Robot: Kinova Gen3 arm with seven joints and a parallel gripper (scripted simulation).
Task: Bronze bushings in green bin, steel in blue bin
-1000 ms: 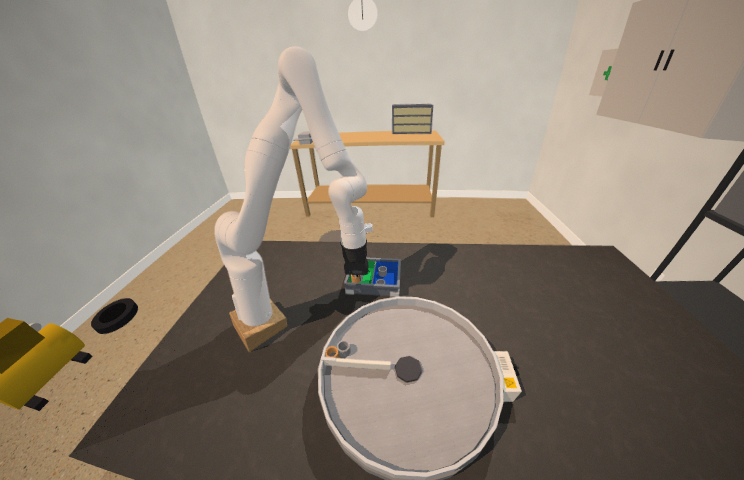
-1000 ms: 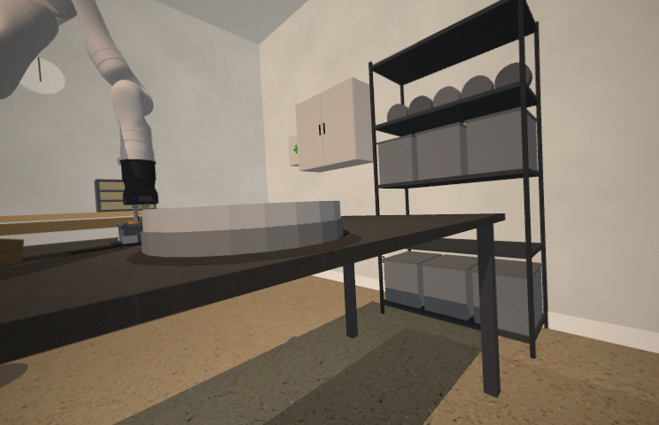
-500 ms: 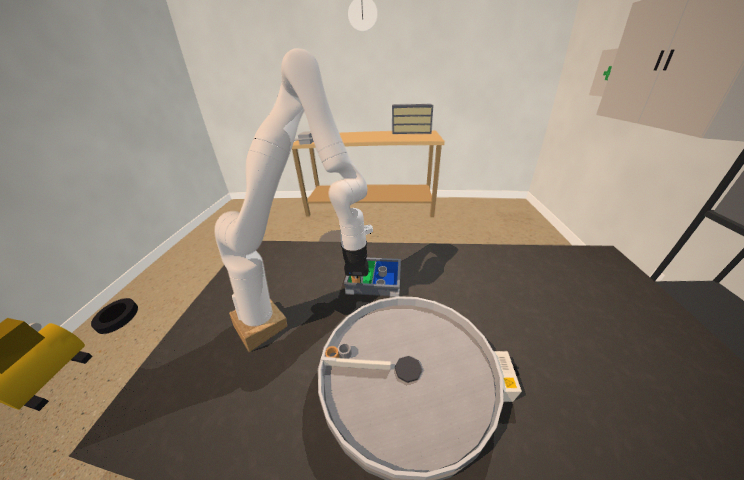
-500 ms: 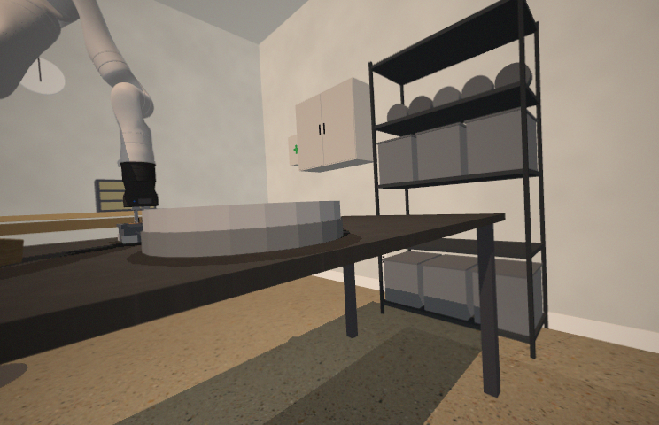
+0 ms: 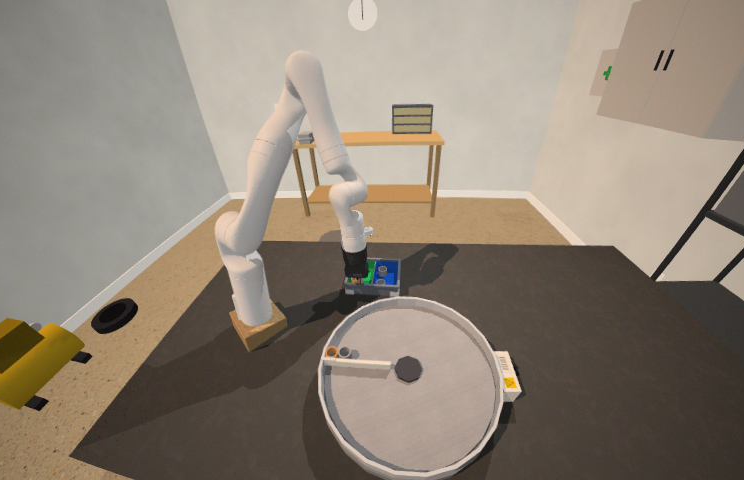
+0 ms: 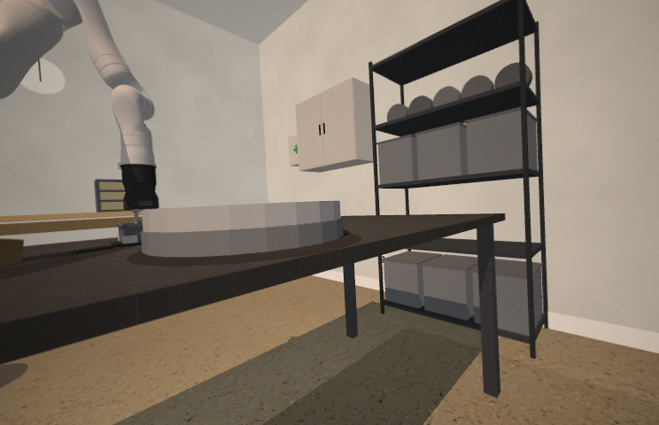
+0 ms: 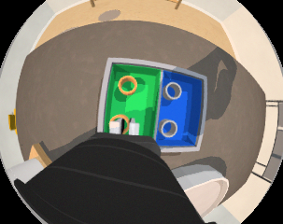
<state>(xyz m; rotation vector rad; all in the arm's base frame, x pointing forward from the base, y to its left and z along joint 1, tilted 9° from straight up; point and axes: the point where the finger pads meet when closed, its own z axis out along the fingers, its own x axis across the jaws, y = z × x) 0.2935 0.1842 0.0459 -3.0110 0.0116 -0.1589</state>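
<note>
My gripper is now 50 mm short of the green bin, 30 mm to the right of it and 20 mm above it. Round my hand: turntable: 320 mm to the right, 160 mm ahead, 10 mm above.
</note>
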